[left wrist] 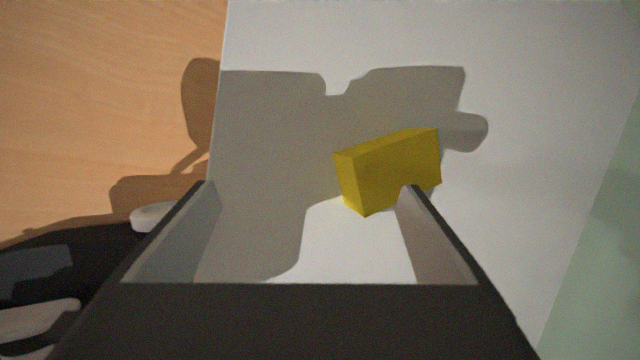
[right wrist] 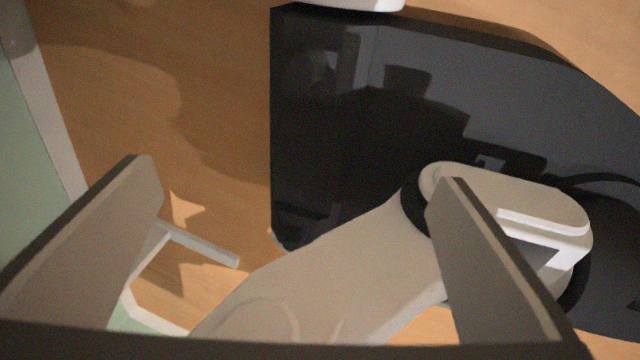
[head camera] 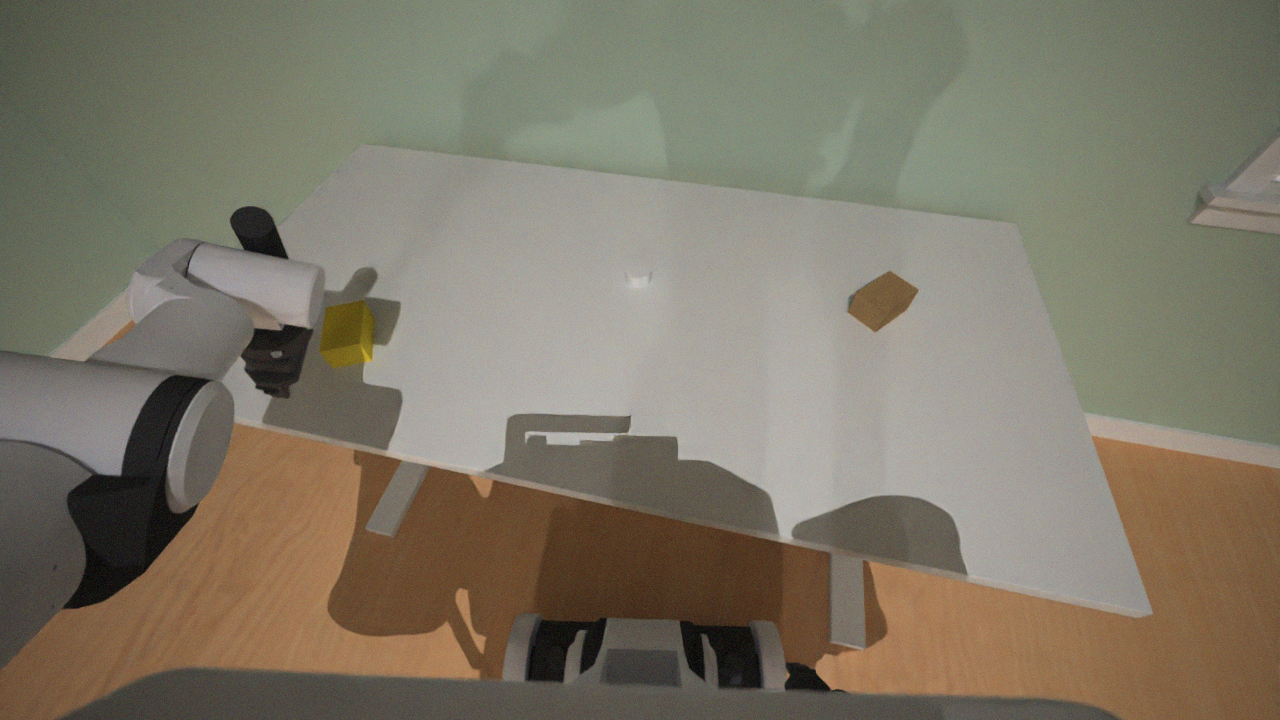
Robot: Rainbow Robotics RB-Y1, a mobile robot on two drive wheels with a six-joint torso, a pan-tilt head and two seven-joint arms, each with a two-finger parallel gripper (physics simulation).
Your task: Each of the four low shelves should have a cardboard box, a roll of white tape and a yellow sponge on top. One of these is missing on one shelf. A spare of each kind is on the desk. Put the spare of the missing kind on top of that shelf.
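Frame: origin at the robot's base, x down, y left, z ahead, level; millimetres.
Seen in the pictures: left gripper, between the fingertips: (left wrist: 309, 195); right gripper, between the fingertips: (right wrist: 298, 186).
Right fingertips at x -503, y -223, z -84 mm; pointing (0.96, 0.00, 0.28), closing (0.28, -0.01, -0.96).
A point is followed by its place in that frame.
The yellow sponge (head camera: 347, 333) @[x -766, y 494, z 390 mm] (left wrist: 395, 162) @[x -766, y 520, z 399 mm] stands on the white desk (head camera: 716, 358) @[x -721, y -112, z 387 mm] (left wrist: 525, 75) @[x -721, y 636, z 655 mm] near its left end. The white tape roll (head camera: 638, 277) @[x -745, y 23, z 552 mm] is at the middle of the desk, and the cardboard box (head camera: 882, 300) @[x -771, y -392, z 478 mm] lies toward the right. My left gripper (left wrist: 309, 195) @[x -824, y 511, z 294 mm] is open and empty above the desk; in the head view it is left of the sponge, its fingertips hard to make out. In the left wrist view the sponge is beyond the right fingertip, which overlaps its lower edge. My right gripper (right wrist: 298, 186) @[x -503, y -223, z -84 mm] is open and empty, low beside my base. The shelves do not show.
A green wall (head camera: 572, 80) @[x -903, y 174, z 980 mm] rises behind the desk, with a white window sill (head camera: 1239, 213) @[x -790, y -1128, z 707 mm] at the far right. Desk feet (head camera: 398, 497) (head camera: 846, 600) stand on the wood floor. In the right wrist view, my black base (right wrist: 340, 125) @[x -191, y -82, z -50 mm] and a light robot link (right wrist: 330, 275) @[x -436, y -67, z -99 mm] are close below the fingers.
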